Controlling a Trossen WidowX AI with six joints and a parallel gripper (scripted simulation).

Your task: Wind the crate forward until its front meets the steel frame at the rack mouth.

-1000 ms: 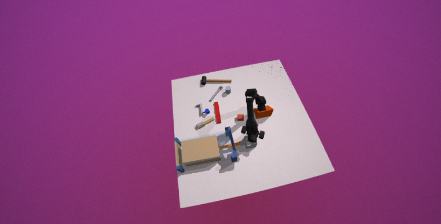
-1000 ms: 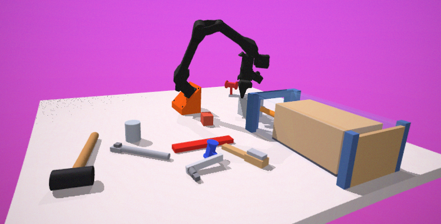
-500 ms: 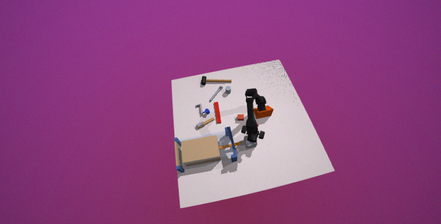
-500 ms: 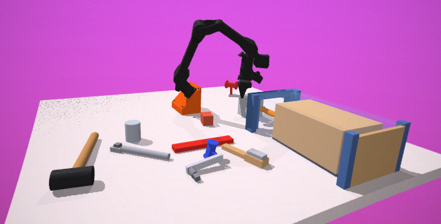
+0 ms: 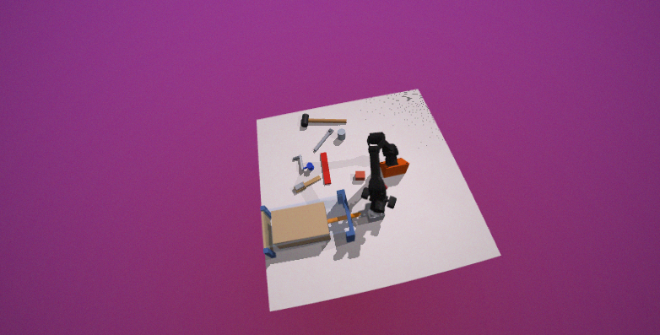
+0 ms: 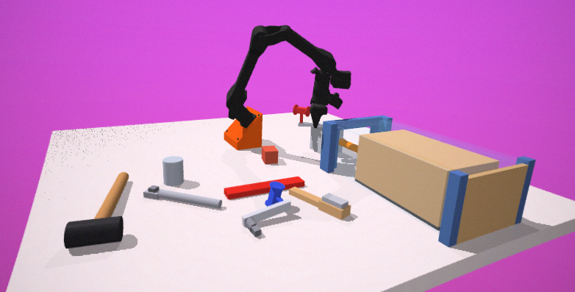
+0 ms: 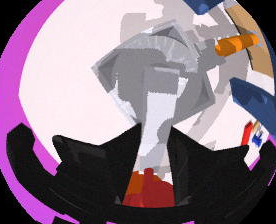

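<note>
Right now the red-knobbed crank is 2 cm above my gripper tip, 1 cm to the right of it and 1 cm behind it. The rest, counted from my gripper tip: red knob 5 cm to the right, 5 cm above, 3 cm behind; red bar 33 cm to the right, 25 cm ahead, 8 cm below; grey winch 6 cm below, 3 cm to the left, 1 cm ahead.
</note>
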